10 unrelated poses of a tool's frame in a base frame.
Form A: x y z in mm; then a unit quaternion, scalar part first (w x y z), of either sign.
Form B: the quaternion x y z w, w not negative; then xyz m. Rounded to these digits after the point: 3 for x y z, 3 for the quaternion.
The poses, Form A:
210 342 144 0.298 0.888 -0.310 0.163
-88 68 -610 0.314 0.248 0.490 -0.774
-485 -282 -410 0.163 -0.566 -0.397 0.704
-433 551 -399 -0.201 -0.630 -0.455 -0.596
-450 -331 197 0.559 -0.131 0.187 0.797
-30 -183 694 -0.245 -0.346 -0.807 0.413
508 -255 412 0.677 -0.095 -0.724 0.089
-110 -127 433 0.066 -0.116 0.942 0.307
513 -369 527 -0.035 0.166 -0.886 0.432
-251 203 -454 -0.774 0.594 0.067 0.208
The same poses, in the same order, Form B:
0.888 -0.310 0.163 0.298 0.210 0.342 0.144
0.248 0.490 -0.774 0.314 -0.088 0.068 -0.610
-0.566 -0.397 0.704 0.163 -0.485 -0.282 -0.410
0.630 0.455 0.596 0.201 -0.433 0.551 -0.399
-0.131 0.187 0.797 0.559 -0.450 -0.331 0.197
0.346 0.807 -0.413 0.245 -0.030 -0.183 0.694
-0.095 -0.724 0.089 0.677 0.508 -0.255 0.412
-0.116 0.942 0.307 0.066 -0.110 -0.127 0.433
-0.166 0.886 -0.432 0.035 0.513 -0.369 0.527
-0.594 -0.067 -0.208 0.774 -0.251 0.203 -0.454

